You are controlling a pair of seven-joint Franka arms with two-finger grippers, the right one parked.
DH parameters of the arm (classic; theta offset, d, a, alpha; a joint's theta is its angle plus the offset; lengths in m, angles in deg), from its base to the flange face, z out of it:
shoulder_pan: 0 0.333 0 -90
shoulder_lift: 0 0 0 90
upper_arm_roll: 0 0.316 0.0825 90
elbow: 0 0 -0.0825 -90
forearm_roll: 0 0.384 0 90
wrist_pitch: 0 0 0.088 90
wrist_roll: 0 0.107 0 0
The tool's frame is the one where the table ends.
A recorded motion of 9 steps. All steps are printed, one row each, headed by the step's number.
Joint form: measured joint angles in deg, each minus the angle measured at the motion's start. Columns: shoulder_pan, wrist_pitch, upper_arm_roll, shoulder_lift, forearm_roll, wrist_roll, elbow.
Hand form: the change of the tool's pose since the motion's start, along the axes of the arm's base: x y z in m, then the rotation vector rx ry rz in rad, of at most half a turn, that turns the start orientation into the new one. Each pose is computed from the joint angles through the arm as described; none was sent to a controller.
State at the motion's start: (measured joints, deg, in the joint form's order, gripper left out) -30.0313 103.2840 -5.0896 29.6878 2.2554 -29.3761 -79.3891
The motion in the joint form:
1: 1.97 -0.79 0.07 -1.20 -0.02 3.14 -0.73
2: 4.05 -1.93 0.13 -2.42 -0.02 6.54 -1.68
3: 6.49 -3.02 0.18 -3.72 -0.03 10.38 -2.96
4: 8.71 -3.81 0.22 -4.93 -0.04 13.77 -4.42
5: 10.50 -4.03 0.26 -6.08 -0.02 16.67 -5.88
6: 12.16 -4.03 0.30 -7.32 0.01 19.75 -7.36
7: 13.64 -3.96 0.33 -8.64 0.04 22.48 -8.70
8: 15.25 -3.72 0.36 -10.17 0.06 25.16 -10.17
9: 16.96 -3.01 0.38 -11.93 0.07 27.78 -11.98
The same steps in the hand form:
1: 0.0087 0.0231 0.0074 0.0001 0.0065 -0.0196
2: 0.0159 0.0481 0.0128 0.0042 0.0217 -0.0421
3: 0.0230 0.0772 0.0164 0.0076 0.0412 -0.0660
4: 0.0276 0.1038 0.0178 0.0096 0.0606 -0.0860
5: 0.0302 0.1254 0.0191 0.0083 0.0716 -0.1052
6: 0.0317 0.1454 0.0214 0.0045 0.0781 -0.1298
7: 0.0321 0.1631 0.0258 -0.0001 0.0794 -0.1515
8: 0.0320 0.1822 0.0315 -0.0057 0.0764 -0.1702
9: 0.0310 0.2022 0.0374 -0.0122 0.0671 -0.1865

